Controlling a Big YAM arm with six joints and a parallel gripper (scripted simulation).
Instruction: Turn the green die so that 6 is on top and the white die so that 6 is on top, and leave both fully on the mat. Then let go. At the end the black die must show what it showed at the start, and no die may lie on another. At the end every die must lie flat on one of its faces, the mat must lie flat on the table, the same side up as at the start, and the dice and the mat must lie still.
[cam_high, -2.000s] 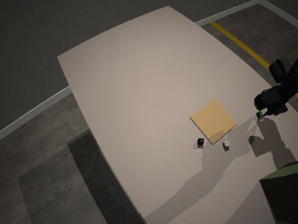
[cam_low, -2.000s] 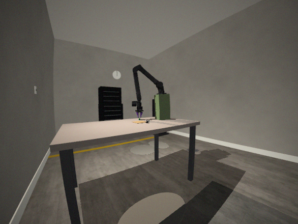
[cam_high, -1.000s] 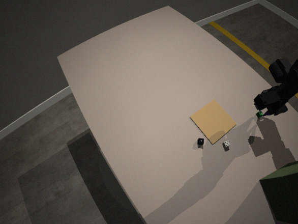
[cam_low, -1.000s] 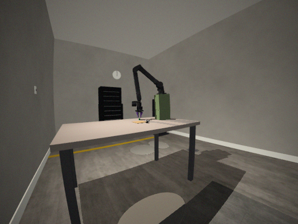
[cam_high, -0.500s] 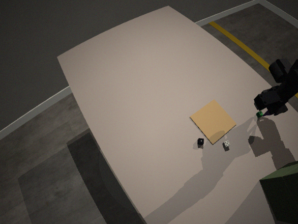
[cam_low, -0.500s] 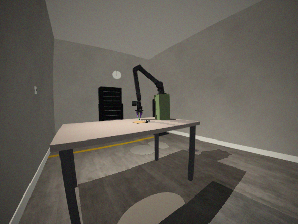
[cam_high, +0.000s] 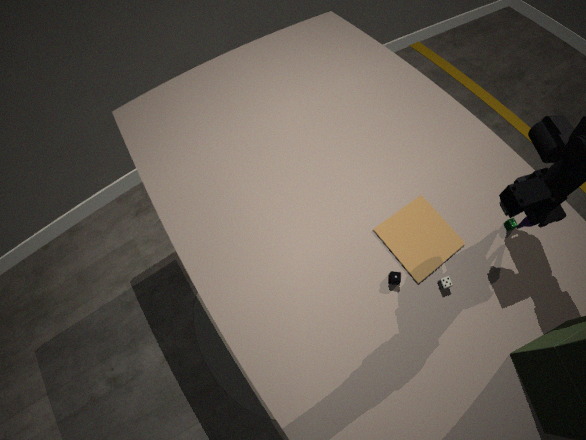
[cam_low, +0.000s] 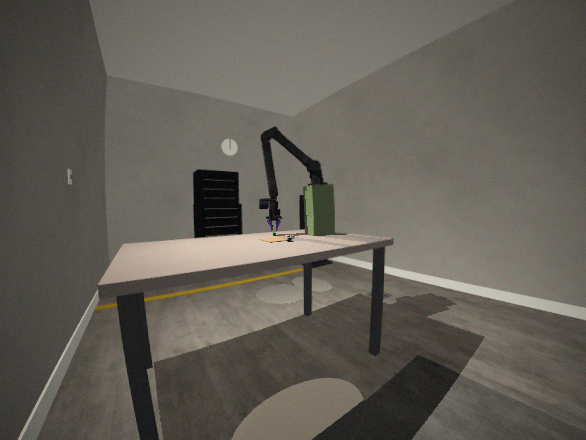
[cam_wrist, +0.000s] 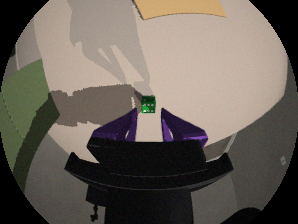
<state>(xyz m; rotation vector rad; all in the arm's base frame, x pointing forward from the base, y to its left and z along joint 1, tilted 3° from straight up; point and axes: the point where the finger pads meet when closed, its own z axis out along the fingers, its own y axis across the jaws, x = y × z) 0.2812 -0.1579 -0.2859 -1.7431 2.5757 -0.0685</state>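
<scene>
Right now the green die is 30 mm below my hand. Round my hand: black die: 290 mm to the left, 80 mm ahead, 30 mm below; then tan mat: 180 mm to the left, 110 mm ahead, 40 mm below; then white die: 220 mm to the left, 30 mm below, 10 mm ahead.
</scene>
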